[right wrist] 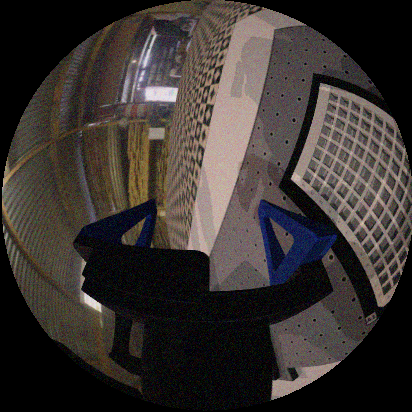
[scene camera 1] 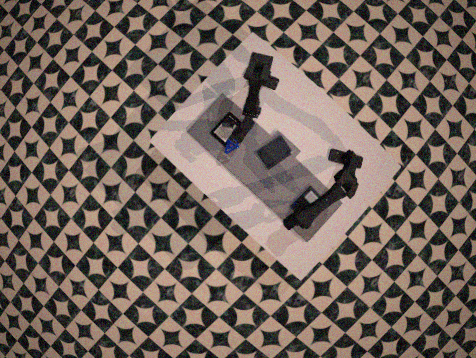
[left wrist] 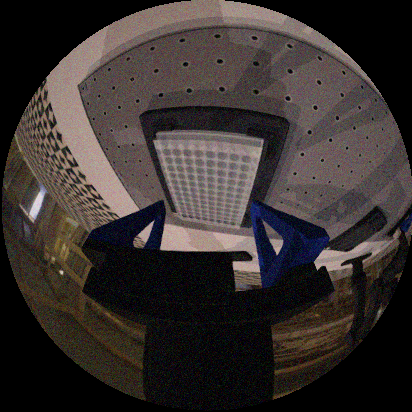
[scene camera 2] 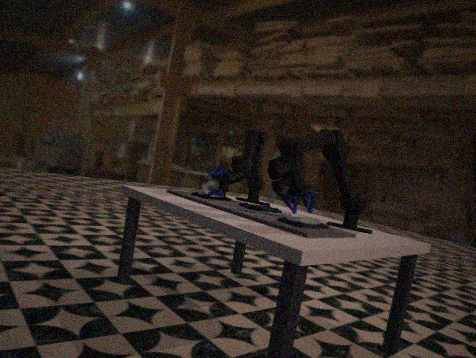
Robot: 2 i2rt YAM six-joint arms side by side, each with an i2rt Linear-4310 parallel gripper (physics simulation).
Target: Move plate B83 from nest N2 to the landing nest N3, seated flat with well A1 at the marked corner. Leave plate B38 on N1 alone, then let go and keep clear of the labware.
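Observation:
A pale well plate [left wrist: 210, 175] [scene camera 1: 311, 196] [scene camera 2: 302, 218] lies in a dark nest [left wrist: 276, 137]. Nest surface shows behind it and along its right; I cannot tell if it is fully flat. My left gripper [left wrist: 207, 205] [scene camera 2: 302, 211] is open, its fingertips just above the plate and toward its sides. A second plate [right wrist: 360, 185] [scene camera 1: 223, 131] sits in a black nest [right wrist: 298, 145], with a small marked label [right wrist: 371, 318] at one corner. My right gripper [right wrist: 207, 204] [scene camera 1: 231, 146] is open and empty beside it. Plate and nest numbers are unreadable.
A dark nest [scene camera 1: 274, 151] [left wrist: 360, 230] without a visible plate stands between the two plates. All three nests stand on a grey perforated board [scene camera 1: 252, 172] [left wrist: 200, 75] on the white table [scene camera 1: 295, 260] [scene camera 2: 260, 242]. My left arm partly covers its plate in scene camera 1.

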